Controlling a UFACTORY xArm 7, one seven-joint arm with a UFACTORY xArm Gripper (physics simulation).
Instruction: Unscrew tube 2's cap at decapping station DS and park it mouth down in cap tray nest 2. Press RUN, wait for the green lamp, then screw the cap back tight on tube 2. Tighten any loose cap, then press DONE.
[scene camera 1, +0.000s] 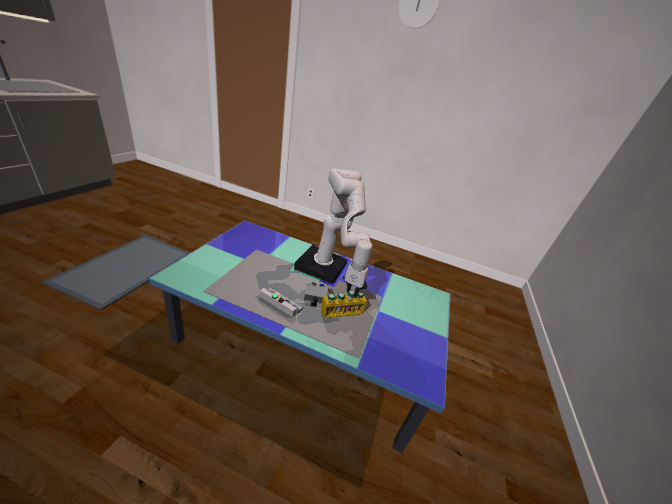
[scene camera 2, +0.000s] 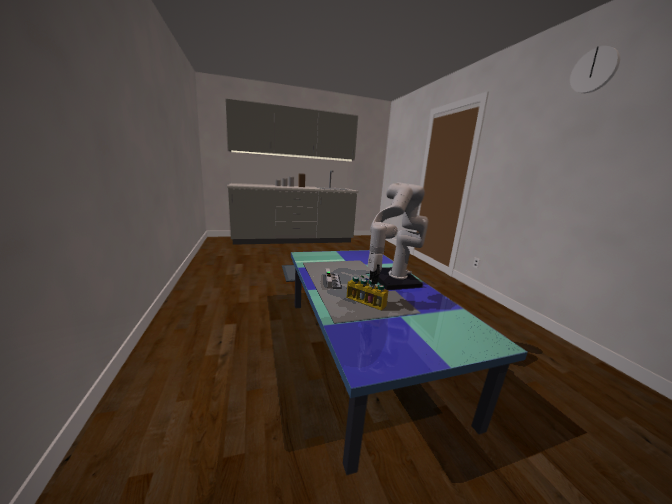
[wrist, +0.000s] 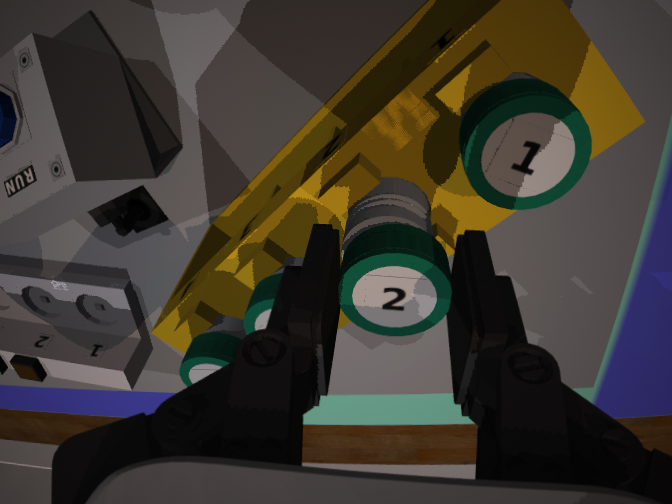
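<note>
My gripper (wrist: 396, 238) (scene camera 1: 355, 288) (scene camera 2: 374, 275) is shut on the green cap marked 2 (wrist: 395, 287). It holds the cap directly over tube 2 (wrist: 388, 208), whose grey threaded neck shows just under the cap. I cannot tell whether cap and thread touch. Tube 2 stands in the yellow rack (wrist: 553, 43) (scene camera 1: 343, 309) (scene camera 2: 368, 295). The tube with cap 1 (wrist: 525, 143) stands beside it, and two more capped tubes (wrist: 260, 309) (wrist: 206, 355) are partly hidden behind my left finger. The cap tray (wrist: 65, 330) with nests 1 and 2 lies at the lower left.
The grey control box (wrist: 32, 135) (scene camera 1: 279, 301) (scene camera 2: 331, 279) with its RUN label and blue button (wrist: 4, 116) is at the upper left. A green lamp (scene camera 1: 275, 296) glows on it. A small black fixture (wrist: 127, 211) sits between box and rack. The arm's base (scene camera 1: 320, 266) stands behind the rack.
</note>
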